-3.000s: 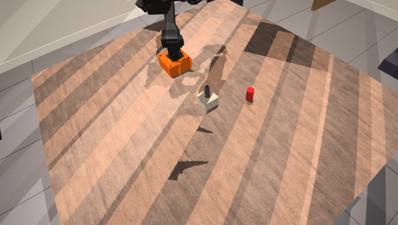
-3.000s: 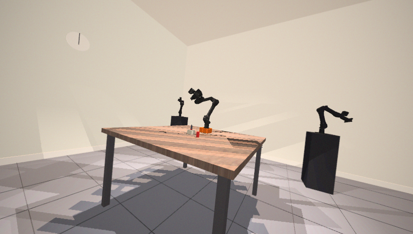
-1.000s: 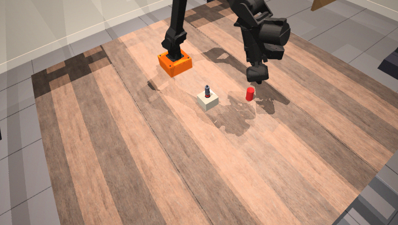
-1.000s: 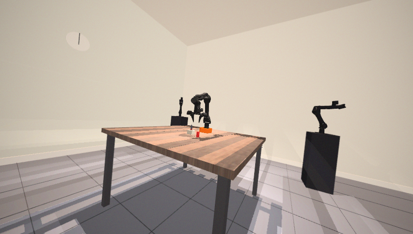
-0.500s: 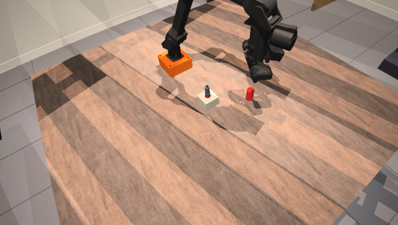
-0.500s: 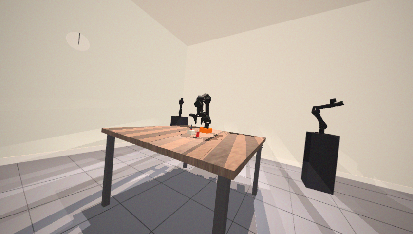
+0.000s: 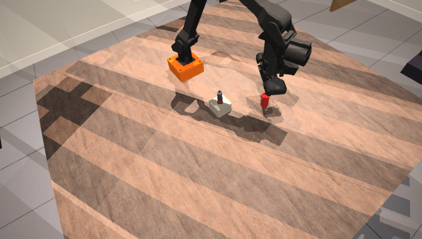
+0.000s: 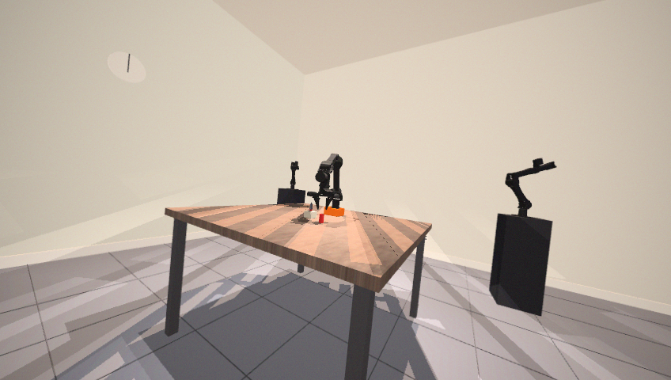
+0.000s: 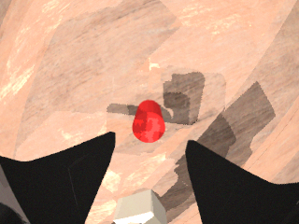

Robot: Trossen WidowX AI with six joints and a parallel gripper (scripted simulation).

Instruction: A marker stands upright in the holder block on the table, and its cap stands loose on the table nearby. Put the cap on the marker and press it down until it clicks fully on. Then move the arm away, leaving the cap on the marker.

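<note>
The red cap is 5 cm below my gripper tip. From my gripper tip the other things lie so: holder block 10 cm behind, 14 cm to the right, 6 cm below.
</note>
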